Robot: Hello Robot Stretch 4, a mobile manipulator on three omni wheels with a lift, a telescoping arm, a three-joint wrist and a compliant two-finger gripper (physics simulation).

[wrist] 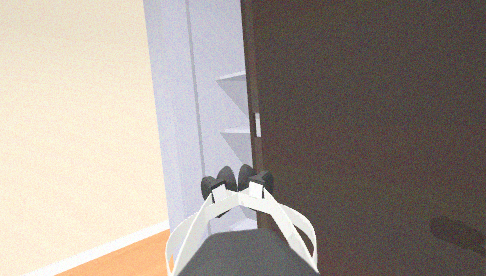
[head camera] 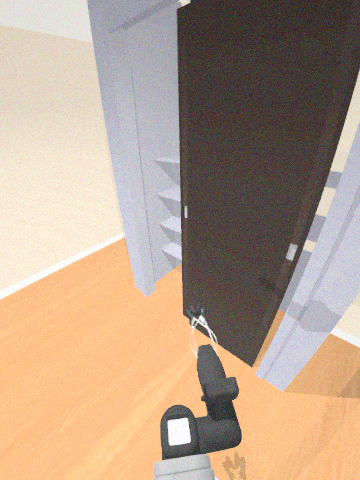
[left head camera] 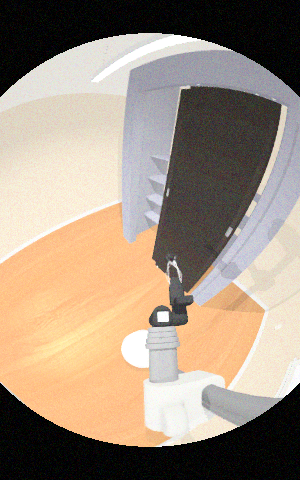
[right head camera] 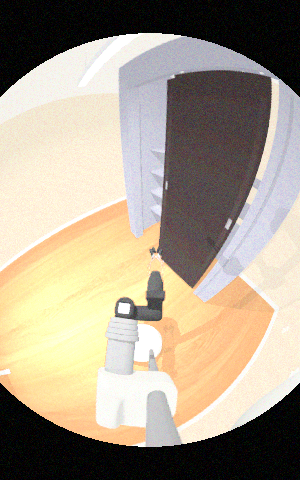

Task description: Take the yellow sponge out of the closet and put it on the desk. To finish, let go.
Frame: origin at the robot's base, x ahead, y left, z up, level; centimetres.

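Seen in the pictures: gripper, fingertip midpoint: (wrist: 237, 180) (head camera: 194, 305) (left head camera: 169, 253) (right head camera: 155, 246); robot's base, link origin: (left head camera: 141, 347) (right head camera: 141, 341).
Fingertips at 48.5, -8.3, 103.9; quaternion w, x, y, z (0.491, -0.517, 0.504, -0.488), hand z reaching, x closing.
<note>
Offsets run from my fingertips to a thing's top centre, as dx, dy, dz. "spot": to the spot under its first point.
The closet (head camera: 125, 150) (left head camera: 132, 150) (right head camera: 131, 150) (wrist: 175, 100) is pale lavender, with a tall dark brown door (head camera: 250, 150) (left head camera: 220, 175) (right head camera: 210, 160) (wrist: 370, 125) across its middle and right. An opening at the left shows the left ends of pale shelves @(spot: +124.1, -2.7, -5.0) (head camera: 171, 194) (wrist: 235, 132). My gripper (head camera: 196, 314) (left head camera: 172, 258) (right head camera: 156, 251) (wrist: 237, 180) is shut, its fingertips close together with nothing seen between them. It is in front of the closet, near the door's left edge in the views. The door hides most of the inside. The yellow sponge and the desk do not show.
A small light handle @(spot: +73.3, -8.5, -0.7) (head camera: 186, 212) (left head camera: 167, 192) (right head camera: 166, 185) (wrist: 258, 125) is on the door's left edge, another handle @(spot: +22.2, -48.7, -0.5) (head camera: 291, 252) (left head camera: 229, 231) (right head camera: 228, 223) near its right. A narrow gap with shelf parts shows right of the door. A beige wall (head camera: 50, 150) stands left.
</note>
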